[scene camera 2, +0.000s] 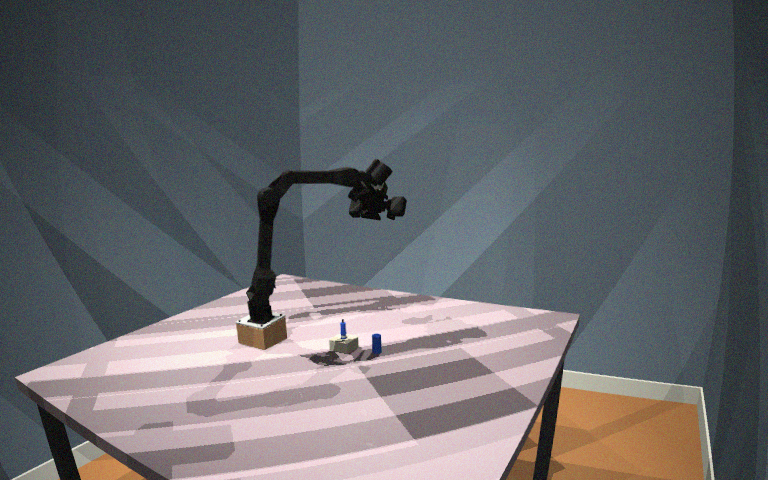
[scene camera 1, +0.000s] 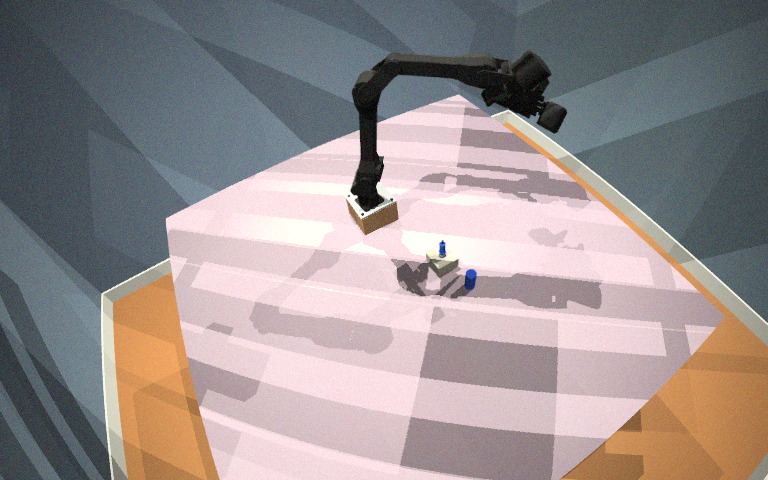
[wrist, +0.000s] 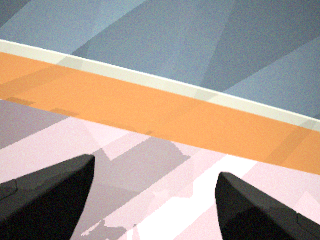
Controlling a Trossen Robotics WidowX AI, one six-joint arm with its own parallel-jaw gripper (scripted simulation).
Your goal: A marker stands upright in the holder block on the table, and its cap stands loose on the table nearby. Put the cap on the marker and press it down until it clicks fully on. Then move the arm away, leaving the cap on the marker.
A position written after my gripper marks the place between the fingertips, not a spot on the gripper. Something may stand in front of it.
Note:
In view: my gripper (scene camera 1: 544, 115).
My gripper also shows in scene camera 2 (scene camera 2: 387, 219) and in the wrist view (wrist: 156, 174).

